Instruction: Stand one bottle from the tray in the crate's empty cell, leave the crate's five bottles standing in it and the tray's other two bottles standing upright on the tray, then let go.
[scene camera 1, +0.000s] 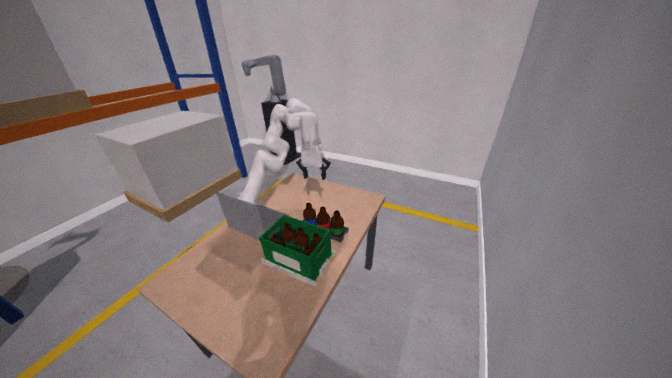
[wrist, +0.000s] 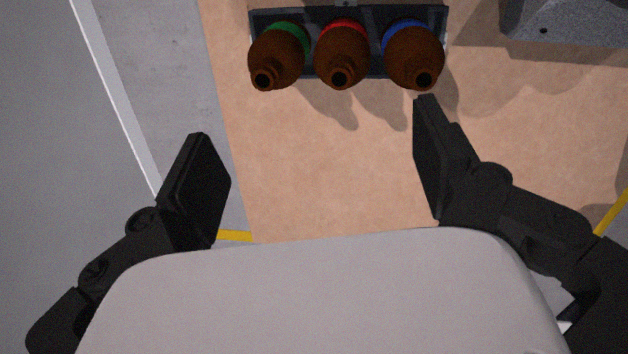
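Where they show: gripper, fingertip midpoint: (scene camera 1: 314, 178) (wrist: 311, 141); arm's base at its link origin: (scene camera 1: 247, 201).
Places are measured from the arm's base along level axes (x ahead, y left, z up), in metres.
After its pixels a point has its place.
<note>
Three brown bottles stand upright in a row on the dark tray (scene camera 1: 345, 231) (wrist: 375, 76) {x 0.362, y 0.199, z -0.135 m}: the blue-banded bottle (scene camera 1: 309, 214) {x 0.343, y 0.125, z -0.052 m} (wrist: 414, 55) {x 0.331, y 0.135, z -0.035 m}, the red-banded bottle (scene camera 1: 323, 217) {x 0.431, y 0.134, z -0.046 m} (wrist: 342, 57) {x 0.412, y 0.139, z -0.024 m} and the green-banded bottle (scene camera 1: 337, 223) {x 0.518, y 0.134, z -0.054 m} (wrist: 277, 57) {x 0.490, y 0.146, z -0.038 m}. The green crate (scene camera 1: 320, 260) {x 0.555, y -0.095, z -0.086 m} stands beside the tray and holds several brown bottles; its empty cell cannot be made out. My gripper (scene camera 1: 315, 177) {x 0.419, y 0.101, z 0.213 m} (wrist: 311, 141) {x 0.419, y 0.101, z 0.213 m} is wide open and empty, high above the table's far end, on the tray's side away from the crate. In the wrist view the bottles lie beyond the fingertips, the blue-banded one near the right fingertip.
A grey upright panel (scene camera 1: 240, 216) {x 0.043, y -0.099, z -0.022 m} (wrist: 575, 25) {x 0.129, y 0.094, z -0.088 m} stands on the wooden table (scene camera 1: 220, 300) {x 0.256, y -0.444, z -0.161 m} (wrist: 320, 175) {x 0.444, y 0.421, z -0.161 m} near the arm's base. A rack with an orange beam (scene camera 1: 150, 98) and a large pale box (scene camera 1: 190, 155) is at left. A grey arm (scene camera 1: 277, 75) stands behind.
</note>
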